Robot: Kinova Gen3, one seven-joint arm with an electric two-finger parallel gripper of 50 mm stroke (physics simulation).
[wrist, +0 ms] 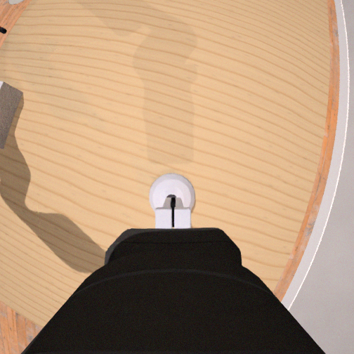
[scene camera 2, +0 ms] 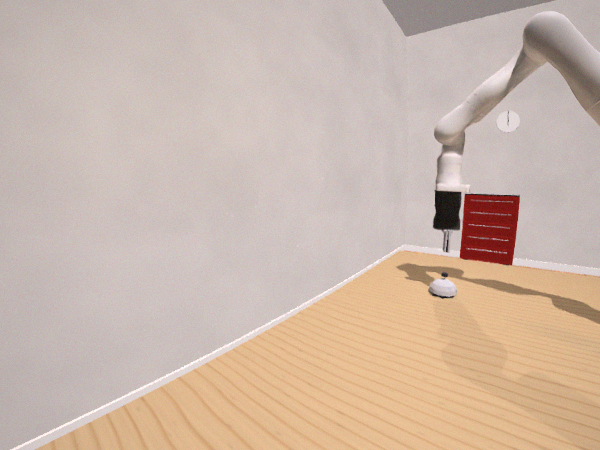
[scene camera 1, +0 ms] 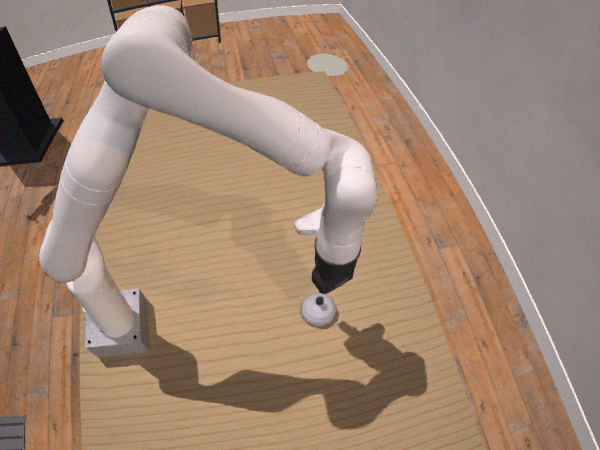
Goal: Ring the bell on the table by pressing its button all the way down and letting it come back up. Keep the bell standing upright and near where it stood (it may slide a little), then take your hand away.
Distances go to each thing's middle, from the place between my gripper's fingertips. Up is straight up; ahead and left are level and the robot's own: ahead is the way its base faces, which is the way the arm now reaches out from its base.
The bell [scene camera 1: 317,315] lies 10 cm below my hand.
